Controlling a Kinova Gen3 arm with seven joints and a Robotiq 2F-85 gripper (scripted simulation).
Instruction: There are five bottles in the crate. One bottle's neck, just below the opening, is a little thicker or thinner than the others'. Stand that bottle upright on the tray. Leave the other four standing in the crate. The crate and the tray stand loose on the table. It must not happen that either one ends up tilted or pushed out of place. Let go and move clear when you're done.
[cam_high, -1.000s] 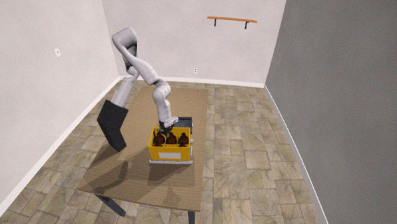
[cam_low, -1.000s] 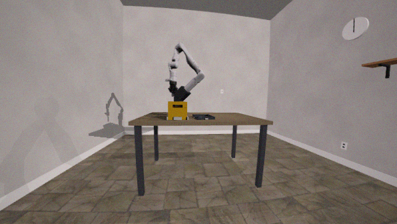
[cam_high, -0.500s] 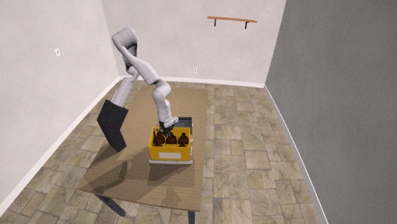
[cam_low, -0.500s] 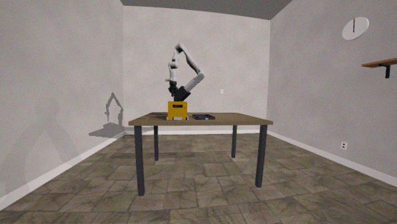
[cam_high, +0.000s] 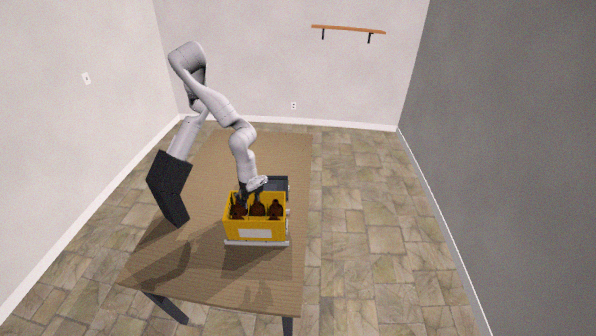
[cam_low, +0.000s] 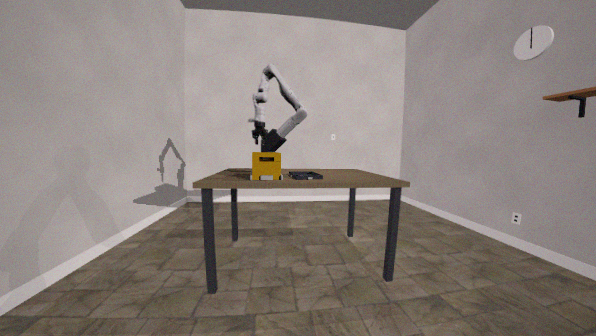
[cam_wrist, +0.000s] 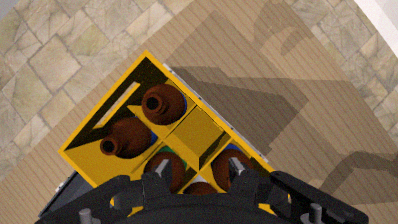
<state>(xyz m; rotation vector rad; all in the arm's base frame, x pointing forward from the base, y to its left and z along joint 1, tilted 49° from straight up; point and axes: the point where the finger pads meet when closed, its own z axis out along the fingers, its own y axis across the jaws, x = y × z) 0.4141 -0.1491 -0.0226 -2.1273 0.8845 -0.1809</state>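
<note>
The yellow crate lies 16 cm below my hand and 4 cm to the left of it. Round my hand: dark grey tray 33 cm to the left, 23 cm below, 3 cm behind.
</note>
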